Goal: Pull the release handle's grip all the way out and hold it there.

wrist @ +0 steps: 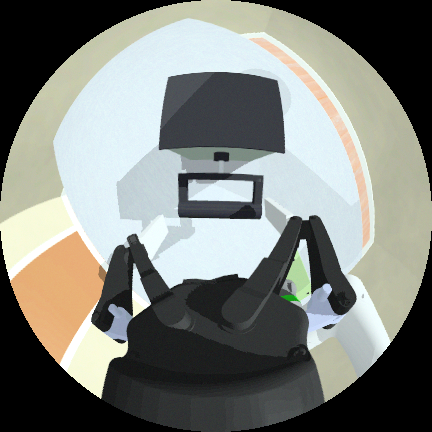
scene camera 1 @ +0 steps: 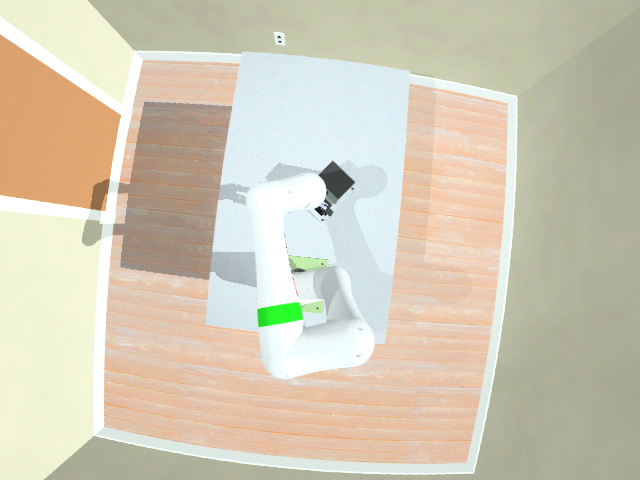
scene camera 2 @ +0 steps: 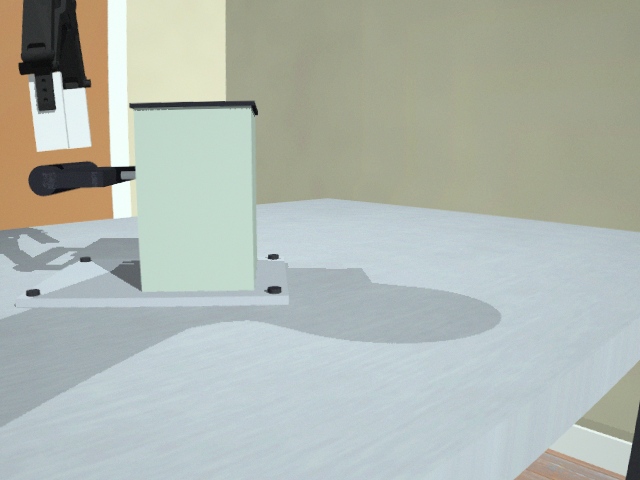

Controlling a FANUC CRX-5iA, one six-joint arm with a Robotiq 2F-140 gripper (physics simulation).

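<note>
The release handle's housing [scene camera 1: 338,178] [scene camera 2: 196,196] [wrist: 222,112] is an upright pale green box with a dark top. Its dark rectangular loop grip [scene camera 2: 62,178] [wrist: 215,210] stands out from one side on a short light shaft [scene camera 2: 128,175] [wrist: 221,166]. A short stretch of shaft shows between grip and housing. My gripper [scene camera 2: 64,144] [wrist: 213,215] is open and empty. In scene camera 2, its white fingertips hang a little above the grip, apart from it. In the wrist view, the fingers stand wide, one toward each end of the grip. The arm partly covers this area in scene camera 1.
The housing stands on a light base plate [scene camera 2: 155,300] with dark bolts, on the pale table [scene camera 1: 320,103] [scene camera 2: 413,387] [wrist: 125,100]. The white arm [scene camera 1: 271,248] reaches over the table. Green brackets [scene camera 1: 312,264] [scene camera 1: 314,307] show near the arm's base.
</note>
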